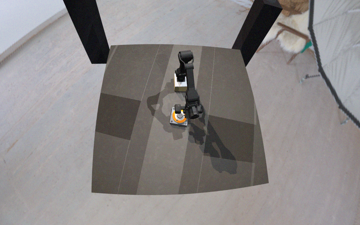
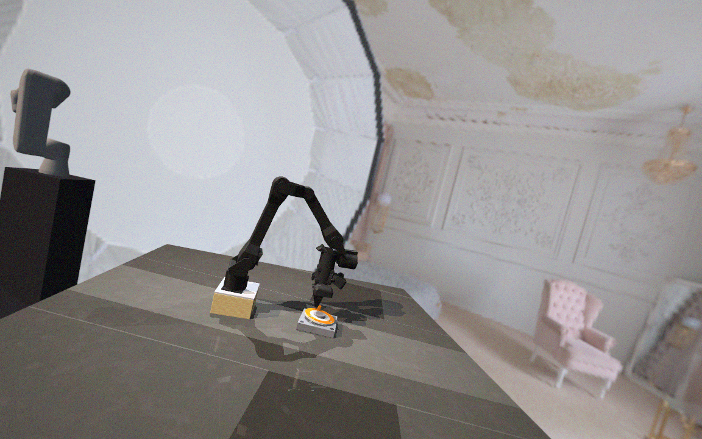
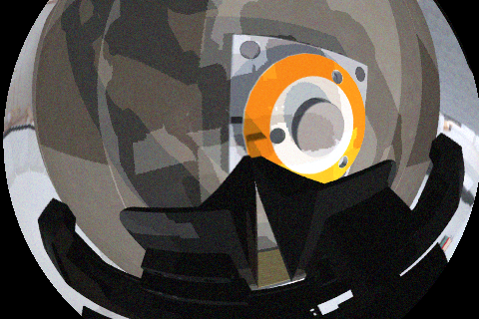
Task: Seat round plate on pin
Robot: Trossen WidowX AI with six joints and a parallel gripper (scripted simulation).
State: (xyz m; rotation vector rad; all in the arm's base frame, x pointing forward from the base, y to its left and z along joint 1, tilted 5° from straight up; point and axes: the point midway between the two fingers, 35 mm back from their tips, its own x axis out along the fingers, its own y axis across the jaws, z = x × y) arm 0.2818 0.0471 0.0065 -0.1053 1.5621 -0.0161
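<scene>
Right now my gripper tip is 5 cm to the left of the square grey base, 2 cm above it and 1 cm short of it.
</scene>
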